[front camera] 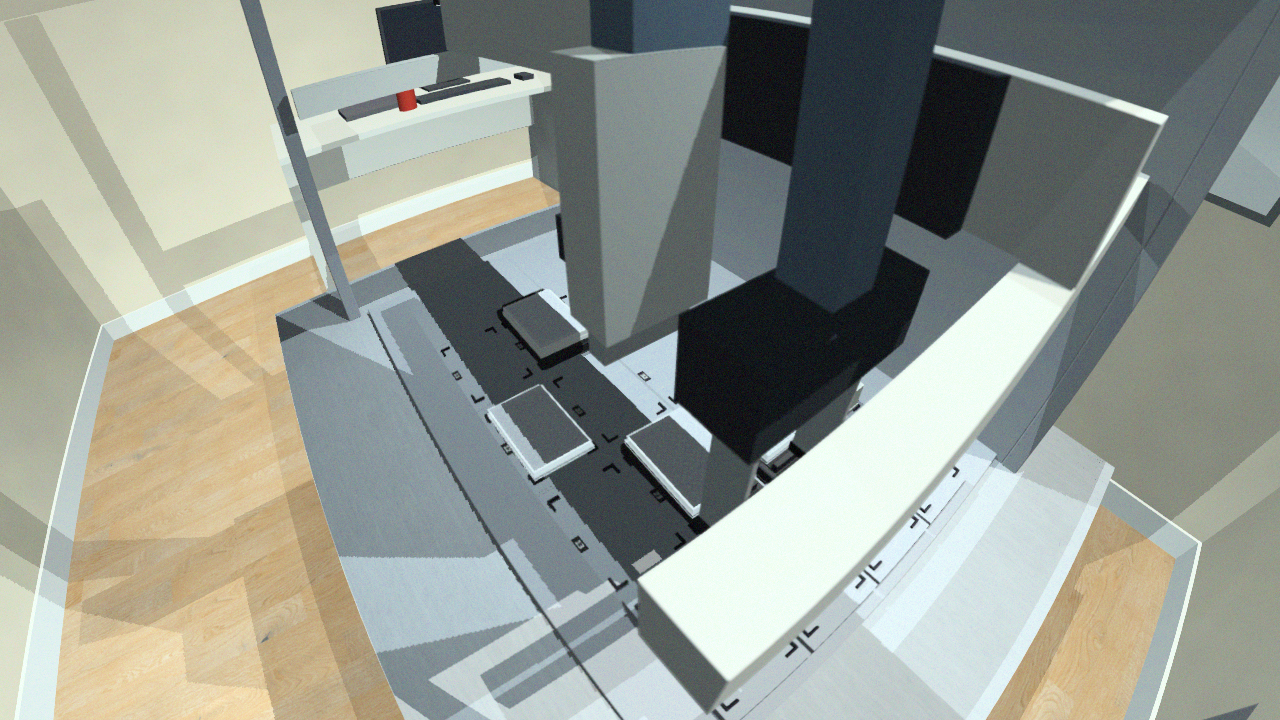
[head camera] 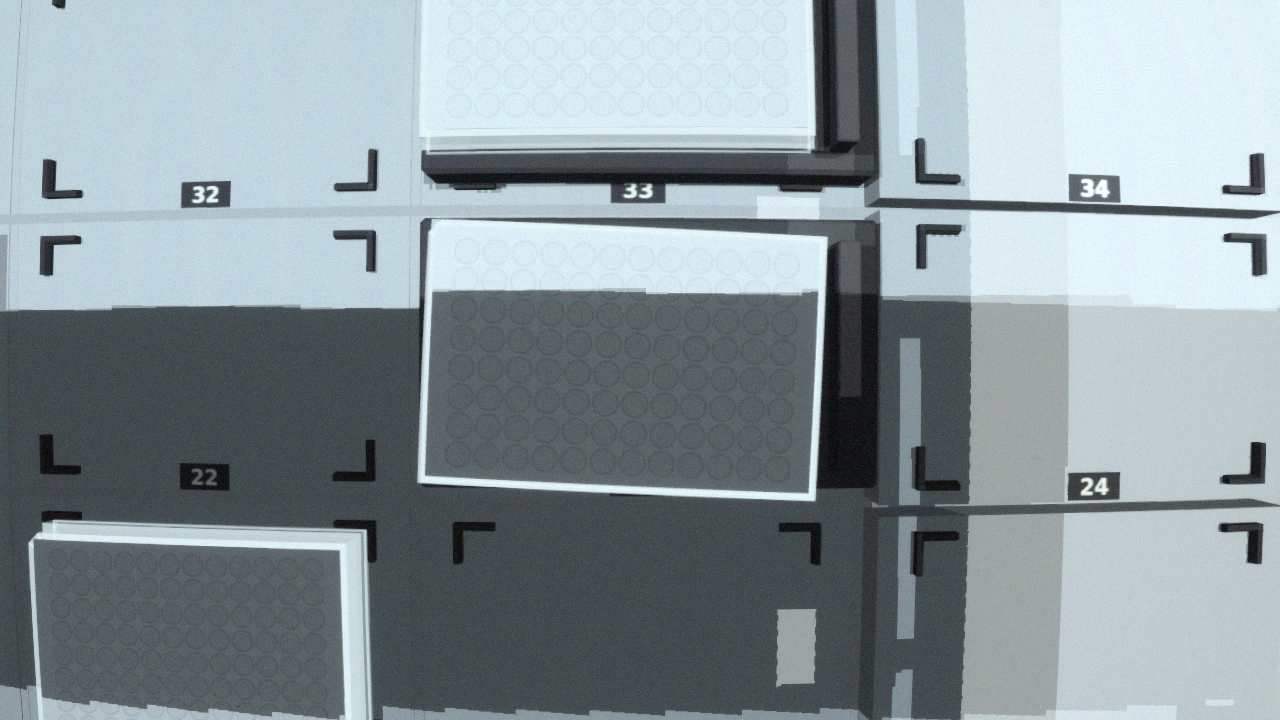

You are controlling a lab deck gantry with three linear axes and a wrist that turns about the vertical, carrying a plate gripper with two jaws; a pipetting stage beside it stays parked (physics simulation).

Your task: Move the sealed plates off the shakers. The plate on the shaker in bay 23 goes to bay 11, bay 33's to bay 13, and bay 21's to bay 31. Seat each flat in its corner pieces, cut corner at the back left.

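Places are measured from the robot's base along level axes (x right, y back, z down), in millimetres.
Pixels of known places: robot's base, origin of its link: [front camera: 443,351].
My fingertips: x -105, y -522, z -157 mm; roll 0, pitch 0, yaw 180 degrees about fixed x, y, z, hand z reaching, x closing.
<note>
Ahead of a thing's pixels: the offset from my fingertips to its middle. "pt": to the spot under its first point.
The bay 23 plate {dx -44, dy +135, dz +128 mm} [front camera: 666,452] [head camera: 622,367] lies on its dark shaker {pt dx -16, dy +60, dz +126 mm} [head camera: 857,447], turned very slightly against the bay lines. The bay 33 plate {dx -155, dy +137, dz +128 mm} [front camera: 777,445] [head camera: 617,71] is on its shaker {pt dx -109, dy +128, dz +139 mm} [head camera: 644,167], partly cut off in the head view. The bay 21 plate {dx -44, dy +453, dz +128 mm} [front camera: 541,324] is on its black shaker {pt dx -32, dy +384, dz +140 mm} [front camera: 563,354] in the front view. My gripper [front camera: 765,461] hangs by bays 23 and 33, its jaws apart and open, no plate seen between them; the white beam hides part of them. Bay 13's corner pieces {pt dx +23, dy +195, dz +155 mm} [head camera: 458,541] show in the head view.
Another plate {dx +62, dy +294, dz +150 mm} [front camera: 541,429] [head camera: 187,626] lies in bay 12, left of bay 13. The parked pipetting stage [front camera: 644,197] stands behind bay 21 in the front view and hides part of the back deck. A white beam [front camera: 859,483] crosses the right side.
</note>
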